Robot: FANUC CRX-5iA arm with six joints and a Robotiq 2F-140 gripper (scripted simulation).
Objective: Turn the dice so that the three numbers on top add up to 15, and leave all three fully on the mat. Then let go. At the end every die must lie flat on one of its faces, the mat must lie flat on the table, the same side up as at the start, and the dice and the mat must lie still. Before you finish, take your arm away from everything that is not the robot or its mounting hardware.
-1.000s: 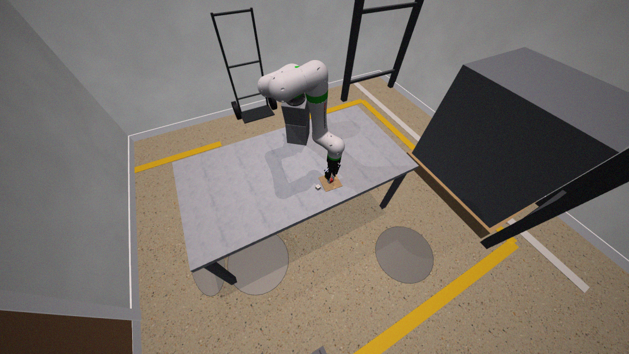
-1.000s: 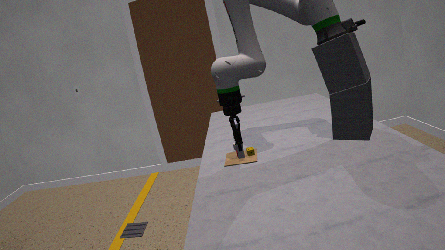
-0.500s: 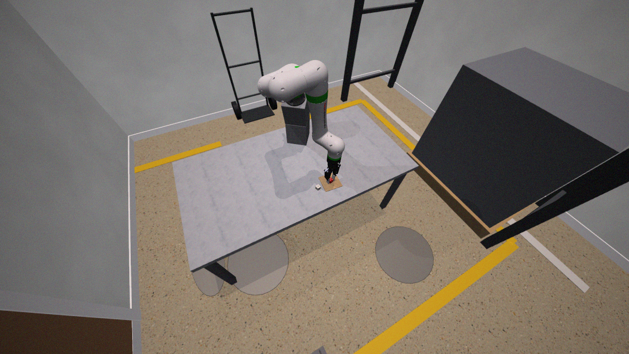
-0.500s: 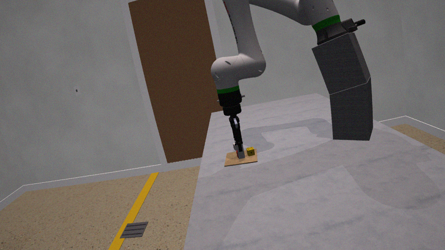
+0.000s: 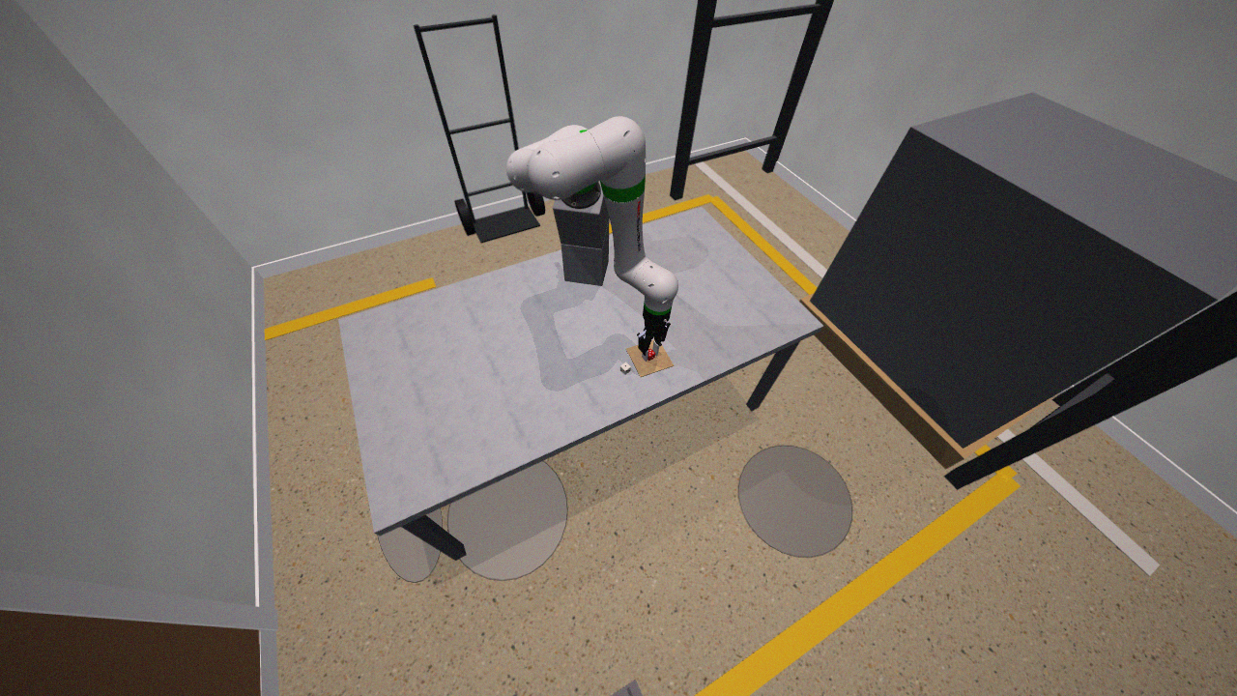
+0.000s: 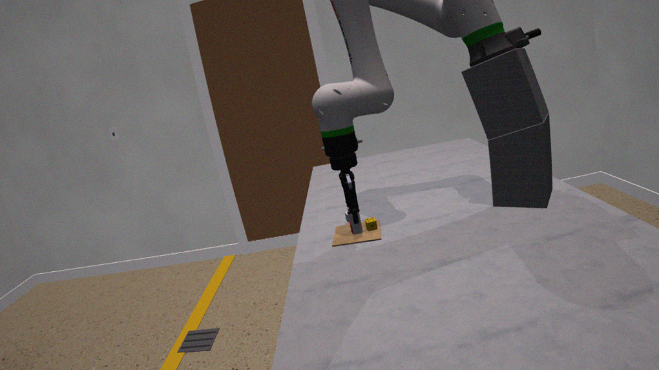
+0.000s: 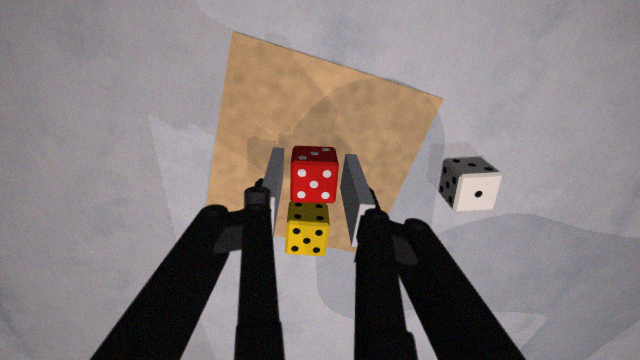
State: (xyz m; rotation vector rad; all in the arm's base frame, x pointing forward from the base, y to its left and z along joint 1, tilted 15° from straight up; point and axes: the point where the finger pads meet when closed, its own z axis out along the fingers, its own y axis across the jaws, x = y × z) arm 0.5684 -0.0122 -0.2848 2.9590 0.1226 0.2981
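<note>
Right now my hand is 2 cm above the red die. The rest, counted from my hand: tan mat 4 cm below; then yellow die 5 cm behind, 2 cm below; then white die 11 cm to the right, 3 cm below, 1 cm ahead.
</note>
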